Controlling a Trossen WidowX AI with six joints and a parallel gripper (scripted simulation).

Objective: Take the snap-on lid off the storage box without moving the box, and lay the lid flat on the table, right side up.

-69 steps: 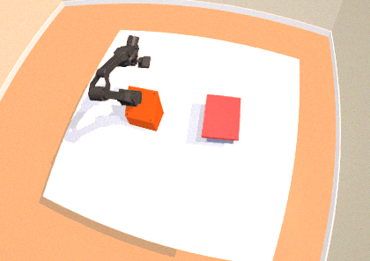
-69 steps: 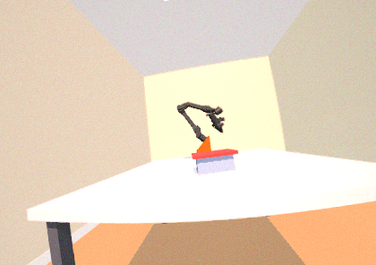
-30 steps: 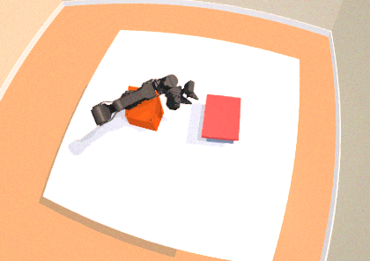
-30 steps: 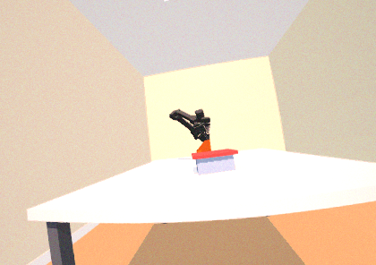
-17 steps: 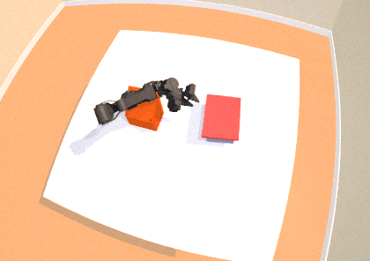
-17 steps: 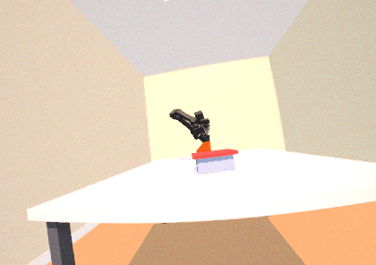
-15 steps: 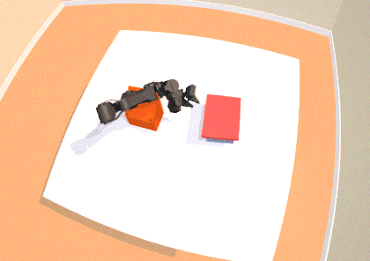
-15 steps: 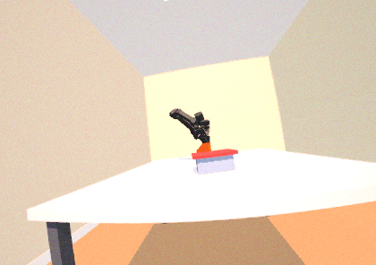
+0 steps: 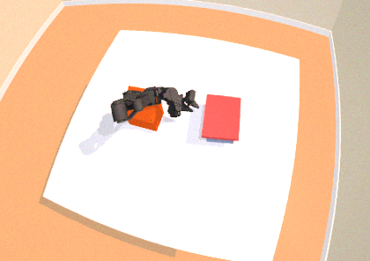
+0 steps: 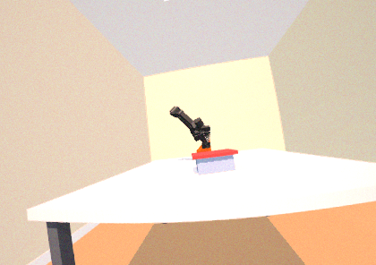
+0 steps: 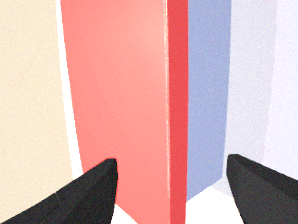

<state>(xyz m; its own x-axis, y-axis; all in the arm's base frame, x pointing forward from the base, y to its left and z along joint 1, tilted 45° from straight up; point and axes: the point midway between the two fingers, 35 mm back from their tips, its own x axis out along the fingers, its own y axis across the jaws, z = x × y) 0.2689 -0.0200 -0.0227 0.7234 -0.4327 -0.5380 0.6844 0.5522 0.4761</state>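
The red lid lies 130 mm ahead of my gripper tip, 40 mm below it and 10 mm to the left of it. From my gripper tip the other things lie so: storage box (130 mm ahead, 90 mm below, 10 mm to the left).
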